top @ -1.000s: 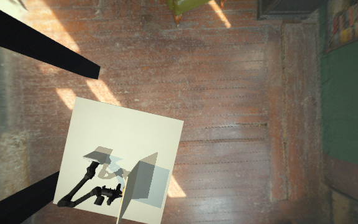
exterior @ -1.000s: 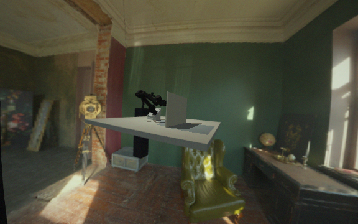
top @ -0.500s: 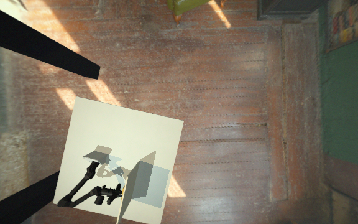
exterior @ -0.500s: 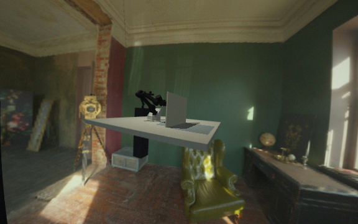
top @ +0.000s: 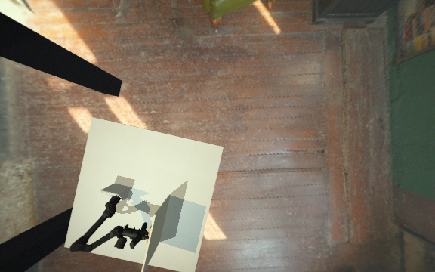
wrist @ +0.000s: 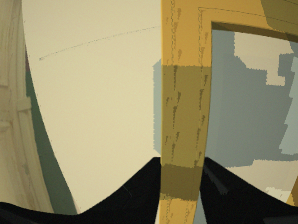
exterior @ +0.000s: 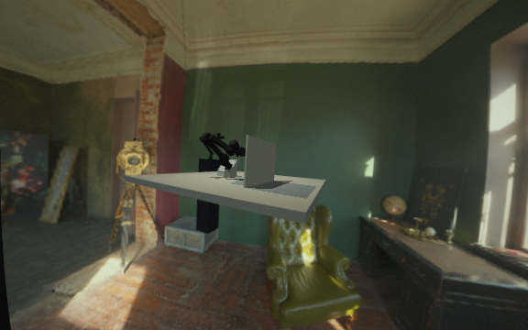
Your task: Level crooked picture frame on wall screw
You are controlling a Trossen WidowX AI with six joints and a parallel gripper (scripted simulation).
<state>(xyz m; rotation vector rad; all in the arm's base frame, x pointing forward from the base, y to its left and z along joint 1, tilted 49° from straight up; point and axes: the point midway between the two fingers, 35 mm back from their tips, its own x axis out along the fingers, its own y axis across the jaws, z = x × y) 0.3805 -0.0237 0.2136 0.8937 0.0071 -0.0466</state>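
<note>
Right now the yellow picture frame is 10 mm ahead of my gripper tip, 10 mm to the left of it and 50 mm below it. The rest, counted from my gripper tip: cream wall panel 20 mm ahead, 10 mm to the left, 70 mm below.
</note>
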